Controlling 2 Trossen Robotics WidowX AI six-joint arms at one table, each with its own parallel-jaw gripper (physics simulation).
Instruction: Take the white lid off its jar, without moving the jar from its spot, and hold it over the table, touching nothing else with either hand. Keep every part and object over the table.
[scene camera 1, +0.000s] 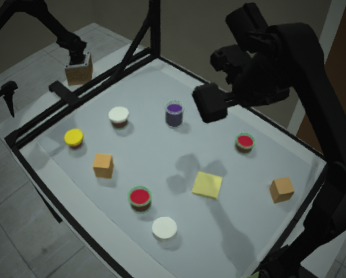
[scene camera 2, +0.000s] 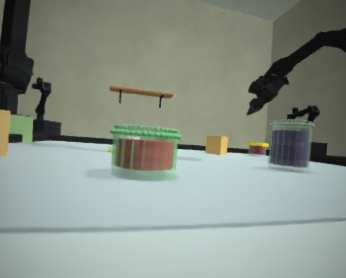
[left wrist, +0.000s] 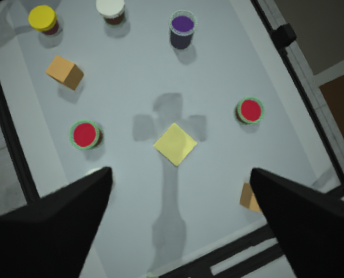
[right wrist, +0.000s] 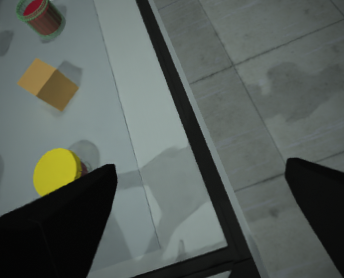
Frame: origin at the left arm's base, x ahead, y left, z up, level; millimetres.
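Where they show: left gripper, between the fingertips: (scene camera 1: 228, 110) (left wrist: 182, 175); right gripper, between the fingertips: (scene camera 1: 3, 124) (scene camera 2: 250, 111) (right wrist: 200, 170); right arm's base, origin of its link: (scene camera 1: 77, 59).
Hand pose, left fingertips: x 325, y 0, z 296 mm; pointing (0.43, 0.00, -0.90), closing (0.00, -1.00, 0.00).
Observation:
Each offset is from my left fingertips to the top centre of the thing. "pt": to the spot under its first point.
A white lid {dx +381, dy +147, dz -307 mm} (scene camera 1: 119, 114) (left wrist: 110, 7) sits on a low jar with brown contents {dx +381, dy +147, dz -308 mm} (scene camera 1: 120, 124) (left wrist: 115, 20), standing upright at the upper left of scene camera 1. Its jar does not show in scene camera 2. My left gripper (scene camera 1: 237, 97) (left wrist: 182, 175) is open and empty, pointing down high above the table's middle, well apart from that jar. My right gripper (scene camera 2: 252, 107) (right wrist: 200, 170) is open and empty, raised over the table's edge beyond the yellow-lidded jar; one of its fingers shows at the left edge of scene camera 1.
A separate white disc {dx -48, dy +160, dz -325 mm} (scene camera 1: 164, 228) lies lower. Yellow-lidded jar {dx +350, dy +317, dz -314 mm} (scene camera 1: 74, 137) (right wrist: 57, 172), purple jar {dx +315, dy -29, dz -280 mm} (scene camera 1: 174, 115) (scene camera 2: 290, 146), two red jars {dx +59, dy +188, dz -302 mm} (scene camera 1: 140, 198) {dx +123, dy -195, dz -315 mm} (scene camera 1: 245, 142), two orange cubes {dx +210, dy +251, dz -304 mm} (scene camera 1: 103, 166) {dx -84, dy -209, dz -306 mm} (scene camera 1: 282, 190) and a yellow square {pt dx +39, dy -14, dz -351 mm} (scene camera 1: 207, 185) stand or lie around. Black frame bars edge the table.

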